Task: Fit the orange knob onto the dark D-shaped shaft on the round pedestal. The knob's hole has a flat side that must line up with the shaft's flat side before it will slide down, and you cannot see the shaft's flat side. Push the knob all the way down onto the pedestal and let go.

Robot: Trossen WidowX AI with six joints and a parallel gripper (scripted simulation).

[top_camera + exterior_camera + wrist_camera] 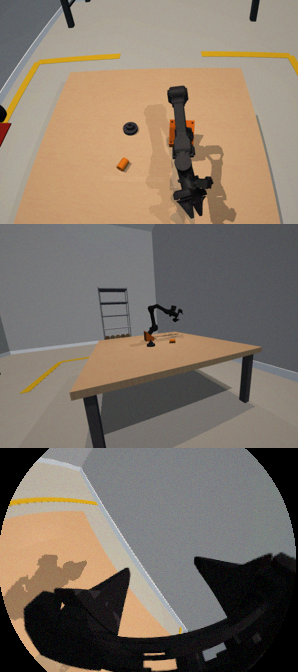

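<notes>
Right now the orange knob is 370 mm ahead of my gripper tip, 330 mm to the right of it and 240 mm below it. From my gripper tip the other things lie so: pedestal (380 mm ahead, 570 mm to the right, 230 mm below).
</notes>
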